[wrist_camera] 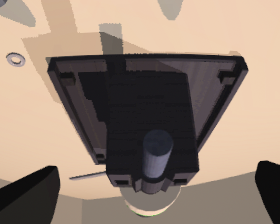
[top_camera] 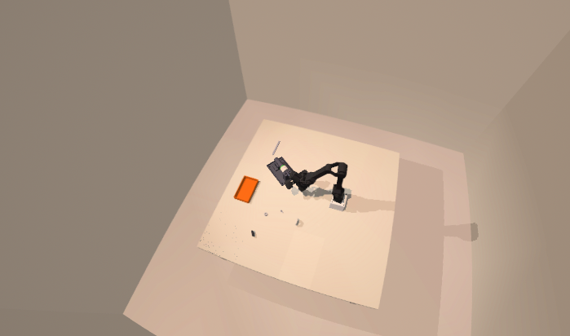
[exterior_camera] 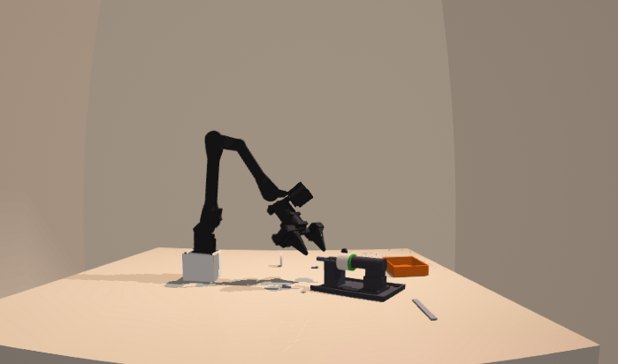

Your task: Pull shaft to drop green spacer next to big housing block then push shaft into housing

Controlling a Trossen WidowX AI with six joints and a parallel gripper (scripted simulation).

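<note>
Now: gripper tip 70 mm short of the shaft, 40 mm to the left of it and 20 mm above it. Also, from my gripper tip: orange tray 290 mm ahead, 200 mm to the left, 90 mm below; then green spacer 110 mm ahead, 60 mm to the right, 20 mm below; then white spacer 80 mm ahead, 40 mm to the right, 20 mm below.
</note>
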